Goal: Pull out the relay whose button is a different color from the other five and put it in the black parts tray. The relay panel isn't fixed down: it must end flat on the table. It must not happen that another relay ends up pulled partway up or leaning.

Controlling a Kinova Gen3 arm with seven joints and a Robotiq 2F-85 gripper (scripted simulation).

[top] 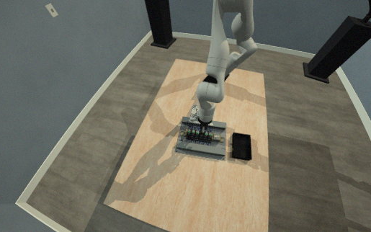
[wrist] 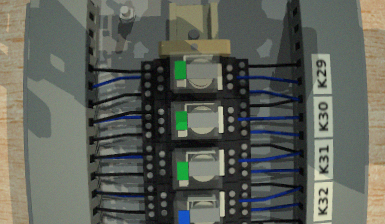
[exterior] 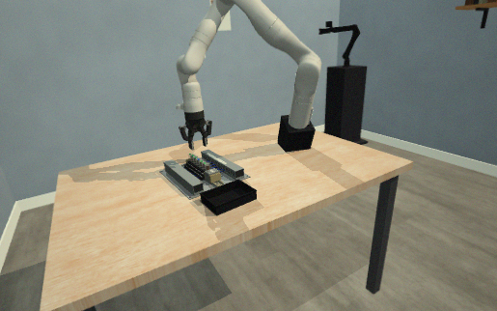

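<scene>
My gripper is now 11 cm above the grey relay panel and 1 cm to the right of it. The rest, counted from my hand: black parts tray: 26 cm to the left, 12 cm below, 3 cm behind.
</scene>
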